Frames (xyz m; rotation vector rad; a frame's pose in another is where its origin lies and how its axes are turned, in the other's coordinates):
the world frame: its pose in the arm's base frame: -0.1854 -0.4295 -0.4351 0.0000 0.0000 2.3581
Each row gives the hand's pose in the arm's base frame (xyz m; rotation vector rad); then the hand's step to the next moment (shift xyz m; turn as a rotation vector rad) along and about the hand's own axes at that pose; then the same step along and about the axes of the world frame.
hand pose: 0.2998 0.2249 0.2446 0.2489 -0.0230 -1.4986
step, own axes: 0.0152 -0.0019 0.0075 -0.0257 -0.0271 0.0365
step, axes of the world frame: -0.0101 0.0129 0.0049 0.0377 0.0114 0.0343
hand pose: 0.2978 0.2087 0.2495 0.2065 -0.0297 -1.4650
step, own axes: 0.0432 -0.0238 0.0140 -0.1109 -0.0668 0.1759
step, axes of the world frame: -0.0182 0.0476 0.0054 0.1313 0.0147 0.1739
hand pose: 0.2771 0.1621 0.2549 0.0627 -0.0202 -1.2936
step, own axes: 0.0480 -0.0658 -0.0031 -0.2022 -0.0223 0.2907
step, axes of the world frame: -0.0098 0.0805 -0.0079 0.1904 -0.0617 0.2929
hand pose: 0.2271 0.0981 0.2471 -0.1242 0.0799 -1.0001
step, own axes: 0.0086 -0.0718 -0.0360 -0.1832 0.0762 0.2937
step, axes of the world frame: 0.0084 0.0761 -0.0256 0.1507 -0.1532 0.2819
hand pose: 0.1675 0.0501 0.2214 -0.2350 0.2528 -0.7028
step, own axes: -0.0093 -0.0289 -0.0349 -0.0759 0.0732 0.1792
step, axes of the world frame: 0.0109 0.0386 -0.0230 0.0590 -0.1207 0.1587
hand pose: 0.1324 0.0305 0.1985 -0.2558 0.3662 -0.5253
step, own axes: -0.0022 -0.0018 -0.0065 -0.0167 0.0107 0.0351
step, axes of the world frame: 0.0028 0.0046 -0.0047 0.0123 -0.0200 0.0328
